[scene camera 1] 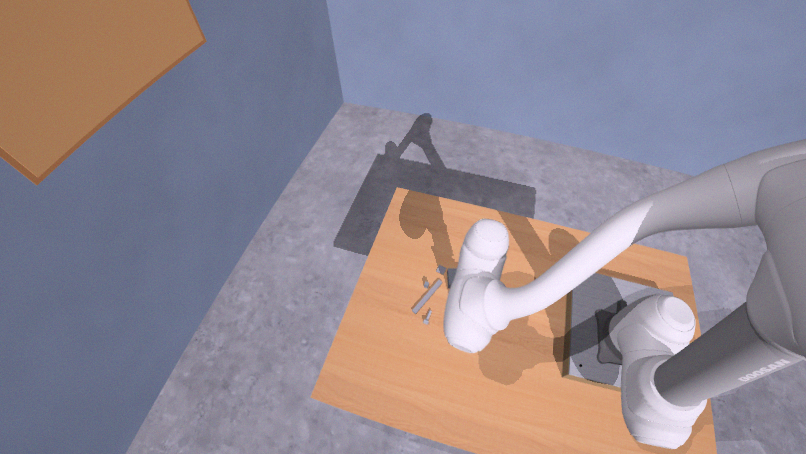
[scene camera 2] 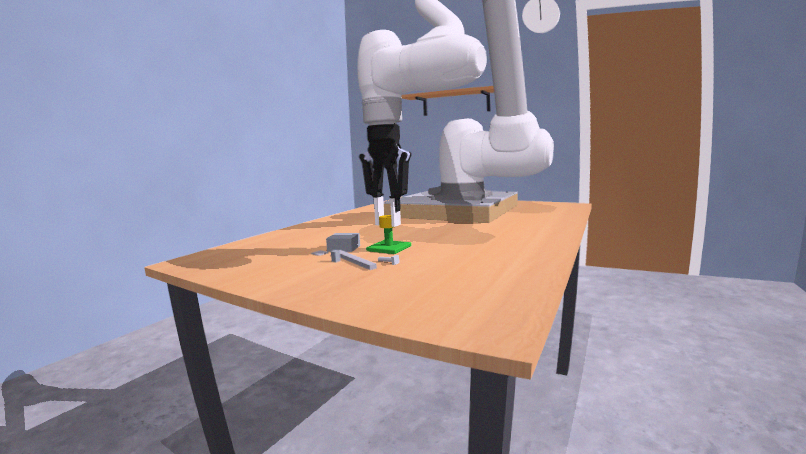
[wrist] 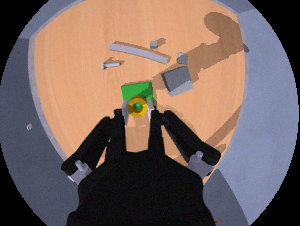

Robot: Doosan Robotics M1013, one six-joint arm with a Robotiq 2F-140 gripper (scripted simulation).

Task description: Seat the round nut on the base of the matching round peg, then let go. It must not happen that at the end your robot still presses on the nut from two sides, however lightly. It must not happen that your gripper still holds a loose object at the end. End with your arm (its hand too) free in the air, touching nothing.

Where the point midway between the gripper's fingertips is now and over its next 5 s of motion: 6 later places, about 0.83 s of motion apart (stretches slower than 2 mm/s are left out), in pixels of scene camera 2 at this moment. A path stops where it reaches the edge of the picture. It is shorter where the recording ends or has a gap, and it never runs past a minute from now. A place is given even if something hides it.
The gripper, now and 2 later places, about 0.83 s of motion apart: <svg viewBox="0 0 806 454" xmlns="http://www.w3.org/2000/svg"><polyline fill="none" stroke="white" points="388,224 389,242 387,222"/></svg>
